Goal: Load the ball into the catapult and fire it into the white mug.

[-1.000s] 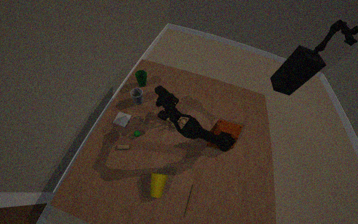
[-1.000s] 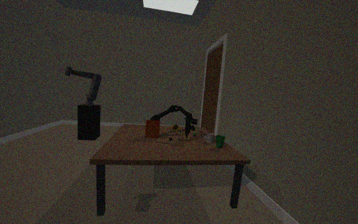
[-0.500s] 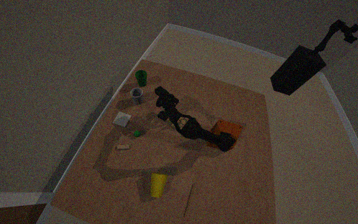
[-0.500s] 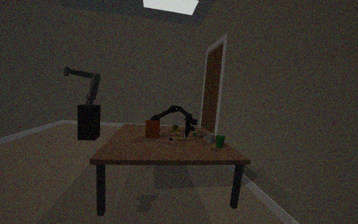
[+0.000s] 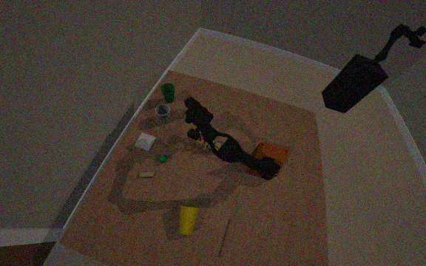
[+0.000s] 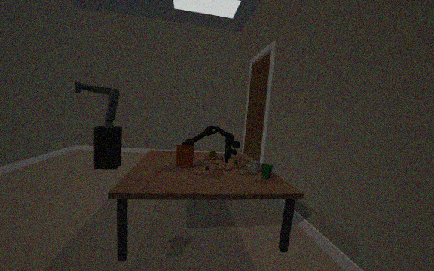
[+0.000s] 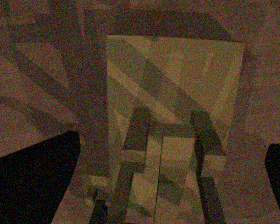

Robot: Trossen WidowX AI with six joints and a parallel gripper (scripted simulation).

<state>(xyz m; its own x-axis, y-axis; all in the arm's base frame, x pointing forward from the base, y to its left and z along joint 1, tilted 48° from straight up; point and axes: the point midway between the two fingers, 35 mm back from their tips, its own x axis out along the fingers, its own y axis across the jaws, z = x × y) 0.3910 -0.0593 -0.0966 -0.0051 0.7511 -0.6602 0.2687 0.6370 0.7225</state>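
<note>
Now: the dark ball 190 mm behind my gripper tip, 20 mm to the right of it and 50 mm below it. From my gripper tip the other things lie so: green ball 160 mm ahead, 200 mm to the left, 50 mm below; then white mug 260 mm ahead, 70 mm to the right, 40 mm below; then wooden catapult 60 mm behind, 40 mm to the left, 20 mm below.
</note>
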